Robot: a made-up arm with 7 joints.
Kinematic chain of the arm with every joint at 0, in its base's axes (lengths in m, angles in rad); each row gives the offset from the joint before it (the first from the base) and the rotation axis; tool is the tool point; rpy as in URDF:
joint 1: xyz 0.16 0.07 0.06 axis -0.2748 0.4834 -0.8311
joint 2: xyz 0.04 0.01 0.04 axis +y
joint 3: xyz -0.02 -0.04 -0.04 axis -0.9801 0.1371 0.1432
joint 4: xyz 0 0 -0.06 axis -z
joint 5: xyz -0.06 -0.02 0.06 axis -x
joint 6: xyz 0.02 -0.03 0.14 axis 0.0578 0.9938 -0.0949
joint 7: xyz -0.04 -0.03 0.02 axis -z
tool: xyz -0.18 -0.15 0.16 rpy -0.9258 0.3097 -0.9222
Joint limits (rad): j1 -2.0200..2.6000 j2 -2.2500..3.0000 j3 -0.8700..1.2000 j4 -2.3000..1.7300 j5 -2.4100..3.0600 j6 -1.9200..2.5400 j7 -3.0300..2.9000
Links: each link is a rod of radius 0.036 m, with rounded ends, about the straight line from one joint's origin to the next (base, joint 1, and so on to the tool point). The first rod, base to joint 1, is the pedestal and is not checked.
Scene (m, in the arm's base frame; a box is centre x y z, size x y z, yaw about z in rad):
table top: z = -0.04
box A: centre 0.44 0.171 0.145 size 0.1 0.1 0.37 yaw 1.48
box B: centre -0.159 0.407 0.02 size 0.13 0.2 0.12 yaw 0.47
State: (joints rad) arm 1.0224 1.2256 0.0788 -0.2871 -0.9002 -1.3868 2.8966
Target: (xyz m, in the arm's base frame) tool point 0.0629 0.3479 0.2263
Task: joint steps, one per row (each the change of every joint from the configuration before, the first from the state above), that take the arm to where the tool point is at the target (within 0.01 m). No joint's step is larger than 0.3 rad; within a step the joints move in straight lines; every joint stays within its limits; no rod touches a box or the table.
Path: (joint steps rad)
1: -0.2814 -0.0987 0.1519 -0.0278 0.2262 -0.2015 0.0017
2: -0.2813 -0.0988 0.1519 -0.0278 0.2263 -0.2016 0.0017
3: -0.1281 -0.0725 0.2473 0.1628 0.1674 0.1797 0.0000
4: -0.1280 -0.0725 0.2473 0.1629 0.1675 0.1797 0.0000
5: -0.1281 -0.0725 0.2472 0.1629 0.1674 0.1797 0.0000

